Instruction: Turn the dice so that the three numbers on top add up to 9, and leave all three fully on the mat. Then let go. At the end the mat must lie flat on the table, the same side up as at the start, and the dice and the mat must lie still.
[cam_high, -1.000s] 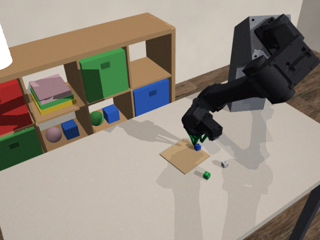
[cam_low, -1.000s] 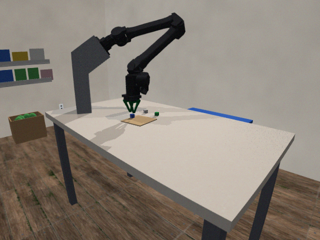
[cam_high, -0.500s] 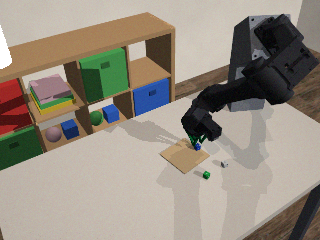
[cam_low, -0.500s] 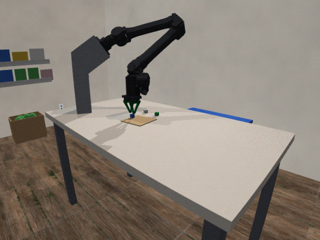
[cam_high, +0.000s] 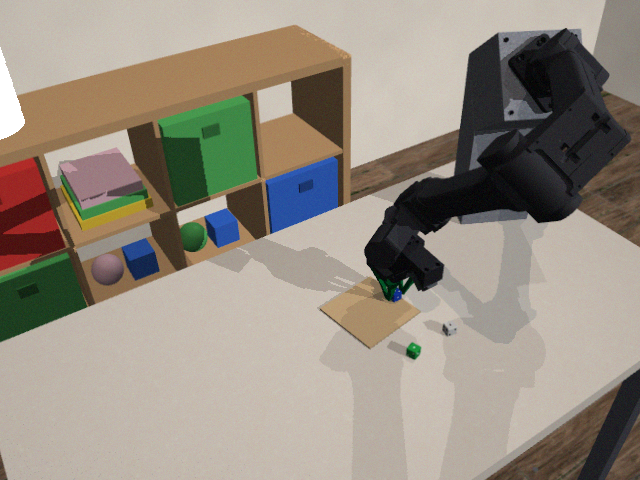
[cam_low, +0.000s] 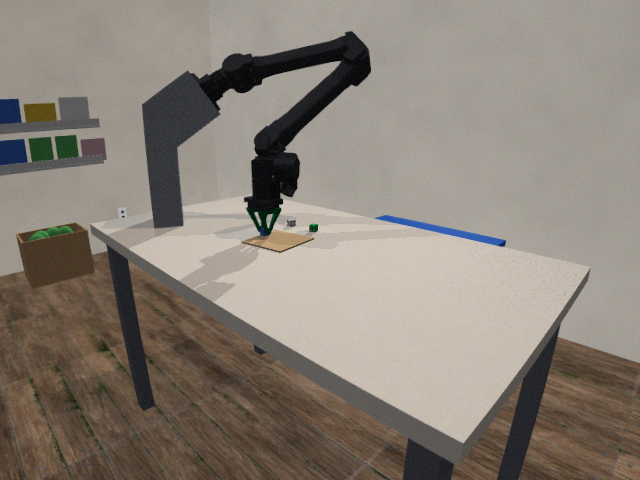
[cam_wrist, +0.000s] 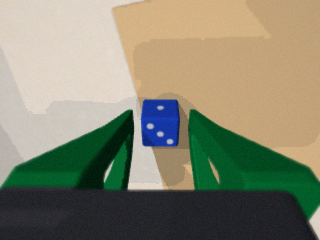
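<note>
Now: hand right at the blue die. Round my hand: tan mat (60 mm ahead, 20 mm below); green die (140 mm to the left, 50 mm ahead, 10 mm below); white die (120 mm to the left, 40 mm behind, 10 mm below).
</note>
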